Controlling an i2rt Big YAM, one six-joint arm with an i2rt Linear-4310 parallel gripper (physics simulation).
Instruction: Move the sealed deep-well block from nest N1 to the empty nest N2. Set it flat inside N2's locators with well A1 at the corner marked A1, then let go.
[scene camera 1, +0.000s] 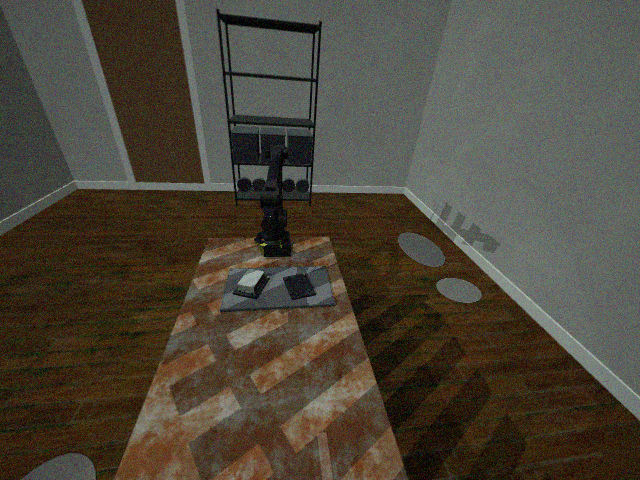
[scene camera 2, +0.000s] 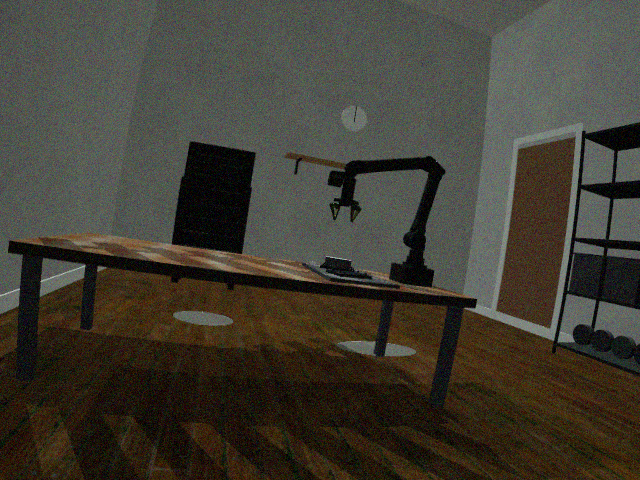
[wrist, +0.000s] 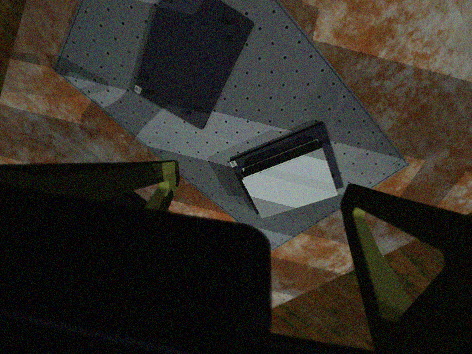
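Seen in the pictures: gripper, fingertip midpoint: (scene camera 1: 272, 251) (scene camera 2: 342, 221) (wrist: 259, 182); arm's base, link origin: (scene camera 2: 414, 266).
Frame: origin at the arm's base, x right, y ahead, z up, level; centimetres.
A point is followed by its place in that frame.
The sealed block (scene camera 1: 251, 279) @[x 10.0, y 37.2, z -1.6 cm] (scene camera 2: 337, 261) @[x 6.4, y 37.2, z -3.0 cm] (wrist: 292, 184) @[x 10.3, y 36.4, z -1.6 cm], with a pale top and dark side, sits in dark nest N1 (wrist: 334, 160) @[x 13.0, y 43.3, z -5.8 cm] on the left of the board in scene camera 1. Empty nest N2 (scene camera 1: 299, 286) @[x -13.3, y 36.9, z -5.8 cm] (wrist: 195, 55) @[x -12.6, y 37.0, z -5.8 cm], a dark flat rectangle, lies to its right there. Small pale marks show at one corner of N2 and one corner of N1 in the wrist view; their lettering is unreadable. My gripper (scene camera 2: 344, 220) @[x -0.5, y 39.1, z 16.3 cm] (wrist: 259, 182) @[x -0.5, y 39.1, z 16.3 cm] is open and empty, pointing down high above the board. In the wrist view the block shows between and beyond the fingertips.
Both nests stand on a grey perforated board (scene camera 1: 323, 279) @[x -26.0, y 29.7, z -7.0 cm] (wrist: 280, 100) @[x 0.1, y 42.2, z -7.0 cm] on the patterned table (scene camera 1: 222, 330) @[x 18.3, y 62.1, z -8.3 cm] (scene camera 2: 196, 253) @[x 3.7, y 103.5, z -8.3 cm]. The arm's base (scene camera 1: 277, 248) @[x -0.2, y 8.4, z -2.4 cm] (scene camera 2: 411, 273) @[x -7.6, y 4.3, z -2.9 cm] stands at the table's end behind the board. A shelf rack (scene camera 1: 316, 77) (scene camera 2: 576, 206) stands beyond the table. Striped shadows cross the scene.
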